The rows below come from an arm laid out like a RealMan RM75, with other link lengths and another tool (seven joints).
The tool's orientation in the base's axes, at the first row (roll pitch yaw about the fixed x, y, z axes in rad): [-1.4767 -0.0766 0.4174]
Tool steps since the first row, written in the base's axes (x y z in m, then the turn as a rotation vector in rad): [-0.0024 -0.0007 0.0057 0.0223 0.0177 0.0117]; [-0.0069 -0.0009 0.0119 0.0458 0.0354 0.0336]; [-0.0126 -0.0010 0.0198 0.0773 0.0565 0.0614]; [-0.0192 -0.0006 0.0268 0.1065 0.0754 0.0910]
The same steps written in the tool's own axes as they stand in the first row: [-0.0020 -0.0058 0.0009 0.0284 -0.0088 0.0080]; [-0.0057 -0.0121 0.0031 0.0586 -0.0278 0.0165]; [-0.0104 -0.0202 0.0061 0.0980 -0.0519 0.0253]; [-0.0157 -0.0273 0.0098 0.1345 -0.0782 0.0332]
